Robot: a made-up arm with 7 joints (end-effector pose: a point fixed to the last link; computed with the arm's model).
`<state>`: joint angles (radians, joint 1 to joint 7).
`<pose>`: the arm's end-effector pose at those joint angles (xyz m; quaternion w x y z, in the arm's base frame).
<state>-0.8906 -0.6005 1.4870 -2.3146 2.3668 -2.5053 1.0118</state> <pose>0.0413 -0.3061 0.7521 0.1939 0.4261 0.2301 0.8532</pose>
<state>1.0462 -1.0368 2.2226 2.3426 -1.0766 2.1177 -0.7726</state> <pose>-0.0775 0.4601 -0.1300 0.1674 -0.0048 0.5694 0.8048</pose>
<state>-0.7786 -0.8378 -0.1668 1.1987 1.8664 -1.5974 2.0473</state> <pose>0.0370 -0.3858 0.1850 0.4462 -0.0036 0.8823 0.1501</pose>
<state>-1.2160 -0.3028 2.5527 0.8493 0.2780 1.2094 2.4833</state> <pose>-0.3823 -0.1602 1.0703 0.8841 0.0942 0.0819 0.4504</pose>
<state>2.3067 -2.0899 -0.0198 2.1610 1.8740 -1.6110 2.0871</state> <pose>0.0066 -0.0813 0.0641 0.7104 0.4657 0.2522 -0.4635</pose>
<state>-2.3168 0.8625 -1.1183 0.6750 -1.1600 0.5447 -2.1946</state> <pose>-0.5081 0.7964 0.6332 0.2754 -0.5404 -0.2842 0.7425</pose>
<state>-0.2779 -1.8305 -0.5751 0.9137 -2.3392 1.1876 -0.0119</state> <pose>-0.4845 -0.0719 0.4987 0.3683 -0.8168 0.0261 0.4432</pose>
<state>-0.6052 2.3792 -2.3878 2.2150 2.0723 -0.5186 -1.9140</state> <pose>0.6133 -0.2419 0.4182 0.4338 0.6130 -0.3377 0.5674</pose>
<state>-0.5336 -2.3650 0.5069 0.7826 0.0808 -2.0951 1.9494</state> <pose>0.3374 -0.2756 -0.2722 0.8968 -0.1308 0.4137 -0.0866</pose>
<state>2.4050 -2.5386 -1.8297 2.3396 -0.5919 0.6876 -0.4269</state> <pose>0.1049 0.0543 0.7745 0.6862 -0.2855 0.4546 -0.4908</pose>
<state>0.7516 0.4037 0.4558 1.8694 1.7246 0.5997 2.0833</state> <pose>-0.2259 0.2976 0.9338 0.8544 -0.2289 -0.1863 -0.4276</pose>
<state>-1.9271 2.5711 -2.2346 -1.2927 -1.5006 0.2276 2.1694</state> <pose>-0.2357 0.8681 0.2626 0.8760 -0.1566 -0.4508 0.0696</pose>
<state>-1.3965 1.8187 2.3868 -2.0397 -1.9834 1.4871 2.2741</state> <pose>0.5035 0.0739 0.5444 0.6160 0.4393 0.1153 -0.6436</pose>
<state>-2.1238 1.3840 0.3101 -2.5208 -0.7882 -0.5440 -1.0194</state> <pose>-0.4968 -0.2266 0.3883 0.1480 -0.3846 -0.8771 0.2467</pose>
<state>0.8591 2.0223 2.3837 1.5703 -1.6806 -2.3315 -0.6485</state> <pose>0.4804 -0.0625 0.6804 0.3966 -0.5189 0.5227 0.5480</pose>
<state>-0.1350 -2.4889 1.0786 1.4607 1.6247 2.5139 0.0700</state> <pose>-0.1470 -0.0309 -0.2057 0.5015 0.7824 0.0027 -0.3692</pose>
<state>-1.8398 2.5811 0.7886 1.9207 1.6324 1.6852 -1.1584</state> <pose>-0.3194 0.5352 0.1463 0.1097 -0.4354 -0.8127 -0.3713</pose>
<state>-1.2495 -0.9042 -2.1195 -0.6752 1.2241 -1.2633 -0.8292</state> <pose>0.0116 -0.3873 0.9684 0.2141 0.0688 0.0062 -0.9744</pose>
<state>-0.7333 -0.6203 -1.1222 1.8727 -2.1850 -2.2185 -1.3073</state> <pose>0.3289 -0.0649 0.5646 0.1167 -0.8236 0.4592 -0.3118</pose>
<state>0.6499 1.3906 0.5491 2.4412 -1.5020 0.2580 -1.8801</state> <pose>-0.5269 -0.3156 0.3074 0.1189 0.5319 0.7420 -0.3904</pose>
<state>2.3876 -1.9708 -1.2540 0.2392 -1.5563 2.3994 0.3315</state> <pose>0.4960 0.5037 -0.0849 0.2166 0.2205 -0.9353 -0.1724</pose>
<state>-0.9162 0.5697 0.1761 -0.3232 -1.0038 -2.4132 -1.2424</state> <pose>0.1169 -0.0336 1.3436 0.2535 0.1551 0.5865 -0.7535</pose>
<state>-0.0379 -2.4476 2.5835 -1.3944 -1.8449 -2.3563 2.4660</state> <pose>-0.4706 -0.4925 -0.2056 0.2095 0.6273 -0.4374 -0.6093</pose>
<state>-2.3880 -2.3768 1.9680 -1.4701 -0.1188 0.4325 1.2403</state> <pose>0.7448 -0.3371 0.3162 0.3629 0.2676 0.1589 0.8783</pose>
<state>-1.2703 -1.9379 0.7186 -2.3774 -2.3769 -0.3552 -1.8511</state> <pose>-0.0081 -0.6494 0.6096 0.0490 0.2669 -0.6311 0.7267</pose>
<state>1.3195 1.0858 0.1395 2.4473 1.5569 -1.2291 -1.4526</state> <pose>0.2443 0.0437 0.7277 0.6286 -0.3940 0.6195 0.2567</pose>
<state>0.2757 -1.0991 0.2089 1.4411 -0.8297 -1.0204 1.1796</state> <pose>-0.3798 -0.6225 0.1901 0.1571 0.6152 -0.4214 0.6475</pose>
